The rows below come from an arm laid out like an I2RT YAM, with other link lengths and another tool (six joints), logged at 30 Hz.
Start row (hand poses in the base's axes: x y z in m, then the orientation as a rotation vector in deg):
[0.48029 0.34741 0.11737 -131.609 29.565 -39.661]
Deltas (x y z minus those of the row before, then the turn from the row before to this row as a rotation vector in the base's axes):
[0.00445 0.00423 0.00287 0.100 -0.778 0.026]
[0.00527 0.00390 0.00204 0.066 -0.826 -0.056]
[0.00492 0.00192 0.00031 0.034 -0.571 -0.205]
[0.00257 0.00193 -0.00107 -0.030 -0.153 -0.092]
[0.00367 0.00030 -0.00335 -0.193 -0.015 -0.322]
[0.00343 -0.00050 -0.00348 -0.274 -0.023 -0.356]
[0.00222 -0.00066 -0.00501 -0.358 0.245 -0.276]
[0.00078 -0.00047 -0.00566 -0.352 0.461 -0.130]
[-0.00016 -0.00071 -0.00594 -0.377 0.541 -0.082]
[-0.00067 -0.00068 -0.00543 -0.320 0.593 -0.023]
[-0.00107 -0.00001 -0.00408 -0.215 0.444 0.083]
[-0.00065 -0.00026 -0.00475 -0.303 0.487 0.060]
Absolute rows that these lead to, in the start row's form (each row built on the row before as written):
[0.48474 0.35164 0.12024 -131.162 29.197 -40.474]
[0.49001 0.35554 0.12228 -130.711 28.894 -41.391]
[0.49493 0.35746 0.12259 -130.390 28.876 -42.109]
[0.49750 0.35939 0.12152 -130.336 28.904 -42.336]
[0.50117 0.35969 0.11817 -130.476 29.224 -42.591]
[0.50460 0.35919 0.11469 -130.683 29.559 -42.905]
[0.50682 0.35853 0.10968 -131.105 29.903 -42.919]
[0.50760 0.35806 0.10402 -131.640 30.176 -42.619]
[0.50744 0.35735 0.09808 -132.241 30.422 -42.215]
[0.50677 0.35667 0.09265 -132.819 30.636 -41.698]
[0.50570 0.35666 0.08857 -133.239 30.682 -41.251]
[0.50505 0.35640 0.08382 -133.757 30.753 -40.802]

